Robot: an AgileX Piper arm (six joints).
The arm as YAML. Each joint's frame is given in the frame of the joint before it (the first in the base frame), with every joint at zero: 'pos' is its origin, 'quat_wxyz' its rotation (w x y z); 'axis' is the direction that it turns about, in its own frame. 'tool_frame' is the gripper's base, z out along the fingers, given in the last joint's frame.
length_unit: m
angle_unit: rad
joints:
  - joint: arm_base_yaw
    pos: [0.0, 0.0, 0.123]
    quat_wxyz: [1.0, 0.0, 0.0, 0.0]
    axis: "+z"
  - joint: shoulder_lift
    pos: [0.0, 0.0, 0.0]
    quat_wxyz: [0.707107, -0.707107, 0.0, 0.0]
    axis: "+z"
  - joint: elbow
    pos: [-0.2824, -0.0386, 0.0]
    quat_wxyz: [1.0, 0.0, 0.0, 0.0]
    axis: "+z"
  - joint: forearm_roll
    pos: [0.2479, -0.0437, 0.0]
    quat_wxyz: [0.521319, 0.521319, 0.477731, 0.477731]
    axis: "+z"
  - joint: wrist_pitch
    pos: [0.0, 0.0, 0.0]
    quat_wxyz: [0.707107, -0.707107, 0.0, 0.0]
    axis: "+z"
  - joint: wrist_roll
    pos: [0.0, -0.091, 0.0]
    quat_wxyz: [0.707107, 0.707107, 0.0, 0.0]
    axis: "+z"
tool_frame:
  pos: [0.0, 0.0, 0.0]
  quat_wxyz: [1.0, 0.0, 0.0, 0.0]
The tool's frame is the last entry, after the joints.
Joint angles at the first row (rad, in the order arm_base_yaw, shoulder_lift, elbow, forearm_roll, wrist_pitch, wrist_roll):
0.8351, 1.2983, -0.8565, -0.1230, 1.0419, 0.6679
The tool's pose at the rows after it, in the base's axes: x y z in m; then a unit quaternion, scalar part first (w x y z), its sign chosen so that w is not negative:
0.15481 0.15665 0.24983 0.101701 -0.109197 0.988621 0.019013
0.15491 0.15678 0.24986 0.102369 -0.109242 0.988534 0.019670
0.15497 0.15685 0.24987 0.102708 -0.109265 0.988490 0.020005
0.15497 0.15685 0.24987 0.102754 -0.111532 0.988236 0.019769
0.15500 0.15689 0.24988 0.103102 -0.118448 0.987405 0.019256
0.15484 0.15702 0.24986 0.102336 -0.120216 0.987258 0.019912
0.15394 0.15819 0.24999 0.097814 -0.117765 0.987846 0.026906
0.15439 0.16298 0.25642 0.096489 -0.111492 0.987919 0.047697
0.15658 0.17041 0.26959 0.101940 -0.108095 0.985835 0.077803
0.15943 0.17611 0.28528 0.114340 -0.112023 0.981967 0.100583
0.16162 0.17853 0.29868 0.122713 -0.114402 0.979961 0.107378
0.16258 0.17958 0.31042 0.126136 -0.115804 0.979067 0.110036
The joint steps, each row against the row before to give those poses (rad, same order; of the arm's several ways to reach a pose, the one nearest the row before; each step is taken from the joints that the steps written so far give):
0.0000, 0.0000, 0.0000, 0.0000, -0.0008, 0.0000
0.0000, 0.0000, 0.0000, 0.0000, -0.0019, 0.0000
0.0000, 0.0001, 0.0000, 0.0000, -0.0010, 0.0000
0.0000, 0.0000, 0.0000, 0.0000, 0.0000, -0.0046
0.0000, -0.0001, 0.0000, 0.0000, -0.0006, -0.0139
-0.0001, 0.0000, 0.0000, 0.0027, 0.0000, -0.0048
0.0001, 0.0000, -0.0010, 0.0185, -0.0018, -0.0029
0.0000, 0.0000, -0.0254, 0.0369, -0.0007, -0.0041
0.0000, 0.0001, -0.0500, 0.0431, 0.0011, -0.0123
0.0000, -0.0020, -0.0566, 0.0218, 0.0091, -0.0174
0.0000, 0.0001, -0.0511, 0.0000, 0.0293, -0.0053
-0.0001, -0.0001, -0.0457, 0.0000, 0.0369, -0.0030

